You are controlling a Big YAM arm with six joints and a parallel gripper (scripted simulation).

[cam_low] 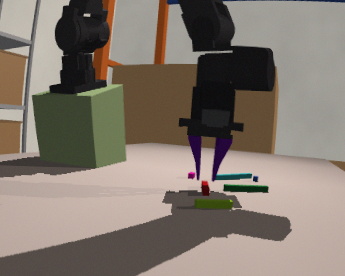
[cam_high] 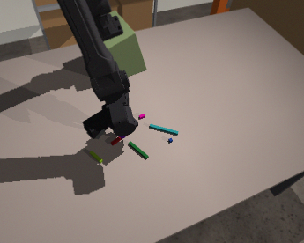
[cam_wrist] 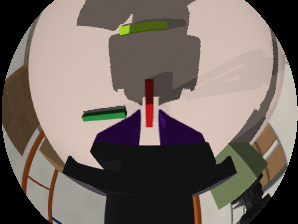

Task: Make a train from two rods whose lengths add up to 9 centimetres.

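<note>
The red rod is 20 mm below my hand. Also, from my hand: magenta rod: 60 mm behind, 90 mm to the left, 20 mm below; lime rod: 50 mm ahead, 90 mm to the right, 20 mm below; green rod: 60 mm ahead, 40 mm to the left, 20 mm below.
</note>
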